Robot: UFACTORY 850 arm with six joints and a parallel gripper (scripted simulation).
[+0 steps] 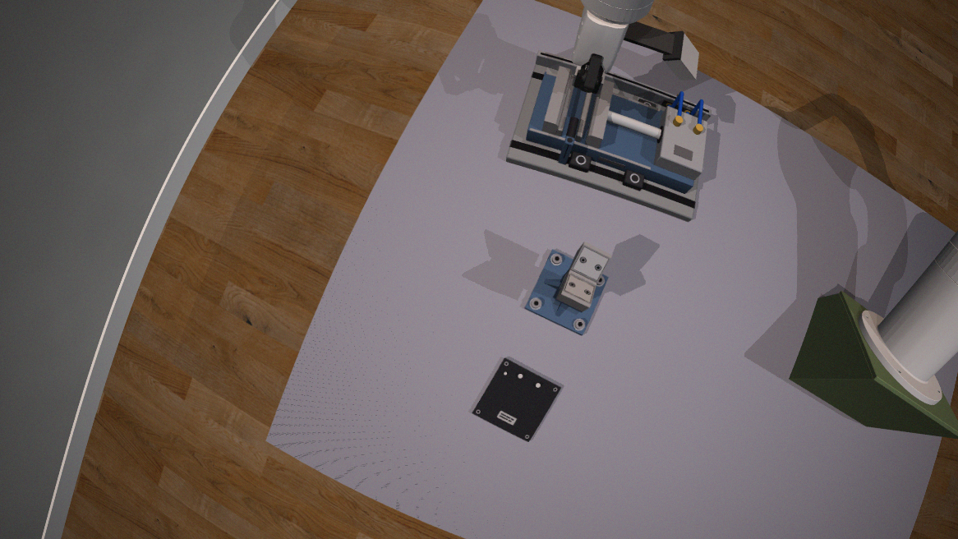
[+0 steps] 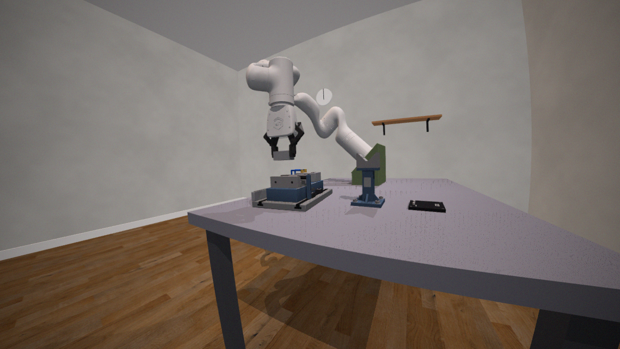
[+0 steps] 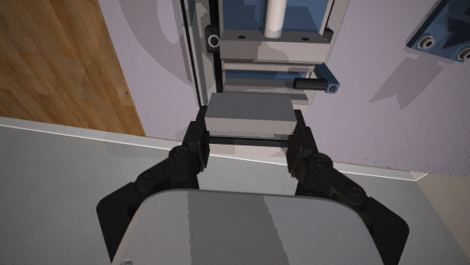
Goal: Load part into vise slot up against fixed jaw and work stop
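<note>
The fixed jaw is 30 mm ahead of my hand, 20 mm to the left of it and 100 mm below it. Also, from my hand: moving jaw (30 mm behind, 20 mm to the left, 100 mm below); work stop (70 mm to the left, 80 mm below); part (right at my hand).
</note>
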